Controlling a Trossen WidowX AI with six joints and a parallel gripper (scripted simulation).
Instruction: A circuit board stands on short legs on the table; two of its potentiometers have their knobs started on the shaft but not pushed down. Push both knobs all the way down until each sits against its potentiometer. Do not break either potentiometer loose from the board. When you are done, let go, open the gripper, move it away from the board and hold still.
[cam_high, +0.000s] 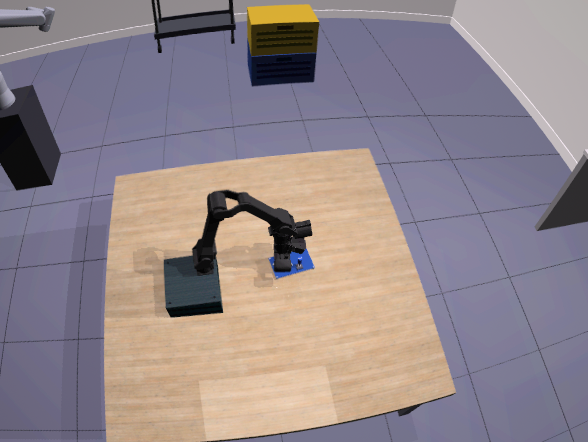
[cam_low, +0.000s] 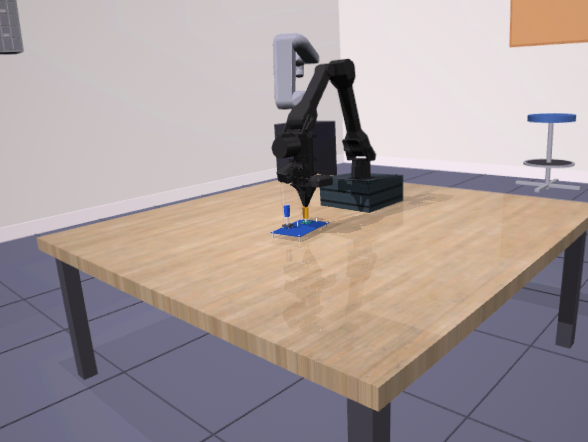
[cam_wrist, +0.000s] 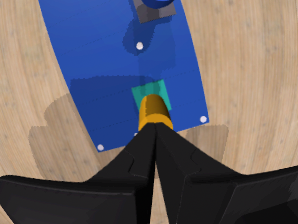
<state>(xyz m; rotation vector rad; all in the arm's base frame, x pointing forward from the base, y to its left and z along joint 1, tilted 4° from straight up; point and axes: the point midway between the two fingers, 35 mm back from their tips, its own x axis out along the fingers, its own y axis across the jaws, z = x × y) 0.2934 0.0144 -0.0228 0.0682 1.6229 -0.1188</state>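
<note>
My gripper tip is 20 mm above the orange knob. From my gripper tip the other things lie so: blue knob (70 mm ahead, 10 mm to the right, 10 mm above).
</note>
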